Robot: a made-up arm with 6 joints.
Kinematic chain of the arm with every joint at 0, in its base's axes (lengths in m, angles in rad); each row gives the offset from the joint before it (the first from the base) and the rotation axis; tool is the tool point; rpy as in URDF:
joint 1: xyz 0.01 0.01 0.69 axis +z
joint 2: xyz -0.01 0.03 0 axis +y
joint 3: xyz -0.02 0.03 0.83 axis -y
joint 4: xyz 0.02 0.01 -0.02 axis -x
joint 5: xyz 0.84 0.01 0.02 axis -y
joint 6: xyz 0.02 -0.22 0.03 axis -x
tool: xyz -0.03 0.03 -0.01 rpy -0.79 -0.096 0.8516
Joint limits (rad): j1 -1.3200..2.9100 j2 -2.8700..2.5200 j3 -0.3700..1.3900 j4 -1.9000..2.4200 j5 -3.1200..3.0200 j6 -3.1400..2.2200
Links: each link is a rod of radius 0.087 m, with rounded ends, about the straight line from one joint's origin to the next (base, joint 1, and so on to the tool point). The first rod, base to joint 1, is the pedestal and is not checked.
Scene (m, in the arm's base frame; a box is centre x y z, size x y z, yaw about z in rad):
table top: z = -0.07
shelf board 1: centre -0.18 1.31 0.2 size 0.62 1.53 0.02 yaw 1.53
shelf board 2: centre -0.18 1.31 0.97 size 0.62 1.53 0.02 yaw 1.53
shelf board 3: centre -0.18 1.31 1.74 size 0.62 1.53 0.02 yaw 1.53
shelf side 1: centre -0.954 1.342 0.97 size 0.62 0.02 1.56 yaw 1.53
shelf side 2: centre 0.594 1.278 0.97 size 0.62 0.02 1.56 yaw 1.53
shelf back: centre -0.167 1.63 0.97 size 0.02 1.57 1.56 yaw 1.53
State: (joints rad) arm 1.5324 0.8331 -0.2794 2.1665 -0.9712 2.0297
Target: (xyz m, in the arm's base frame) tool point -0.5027 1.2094 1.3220
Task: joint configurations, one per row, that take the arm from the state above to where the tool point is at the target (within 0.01 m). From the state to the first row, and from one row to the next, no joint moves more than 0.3 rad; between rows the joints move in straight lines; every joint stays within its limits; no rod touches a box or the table.
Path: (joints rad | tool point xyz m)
1: 1.8079 0.8767 -0.1844 2.2172 -0.8164 2.0678 | -0.4931 1.0839 0.5576
2: 2.0834 0.9203 -0.0894 2.2679 -0.6616 2.1058 | -0.7984 0.9453 0.5556
3: 2.3590 0.9638 0.0056 2.3186 -0.5068 2.1439 | -1.0616 0.7169 0.5536
4: 2.6345 1.0074 0.1006 2.3693 -0.3520 2.1819 | -1.2556 0.4131 0.5512
5: 2.9100 1.0510 0.1956 2.4200 -0.1971 2.2200 | -1.3591 0.0558 0.5486
6: 2.7032 0.8251 0.2729 2.3173 -0.3395 2.1598 | -1.3486 0.3664 0.9304
7: 2.4964 0.5992 0.3502 2.2147 -0.4818 2.0996 | -1.1764 0.6069 1.3187
8: 2.2895 0.3733 0.4274 2.1120 -0.6242 2.0395 | -0.8913 0.7102 1.6789
9: 2.0479 0.4663 0.3534 2.1140 -0.8013 2.0481 | -0.7427 0.9907 1.5049
10: 1.8062 0.5593 0.2795 2.1161 -0.9784 2.0568 | -0.5027 1.2094 1.3221

